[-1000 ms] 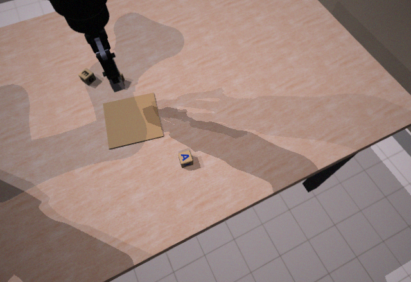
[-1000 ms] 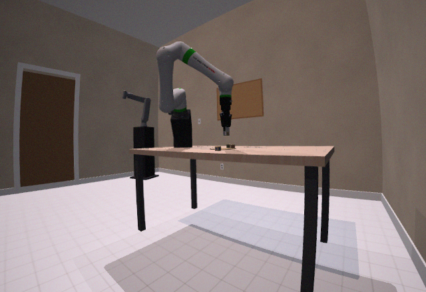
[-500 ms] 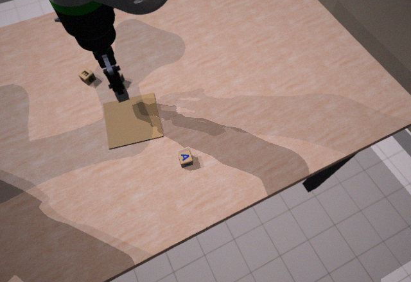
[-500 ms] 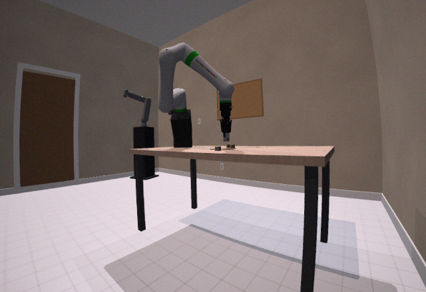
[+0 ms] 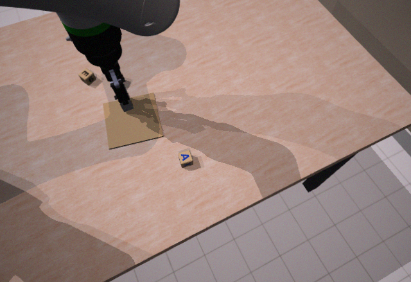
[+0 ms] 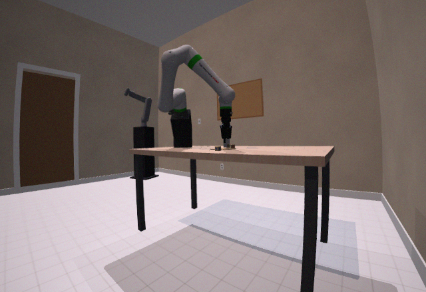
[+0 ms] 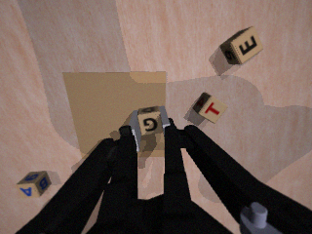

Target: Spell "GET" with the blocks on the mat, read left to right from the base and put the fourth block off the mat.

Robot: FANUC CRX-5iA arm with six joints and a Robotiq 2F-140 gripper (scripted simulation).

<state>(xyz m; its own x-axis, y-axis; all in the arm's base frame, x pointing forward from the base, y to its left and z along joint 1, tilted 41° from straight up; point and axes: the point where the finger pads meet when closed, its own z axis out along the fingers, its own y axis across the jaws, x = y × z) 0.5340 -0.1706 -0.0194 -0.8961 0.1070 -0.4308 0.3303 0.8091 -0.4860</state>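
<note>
The tan mat is 20 mm behind my hand, 40 mm to the right of it and 40 mm below it.
</note>
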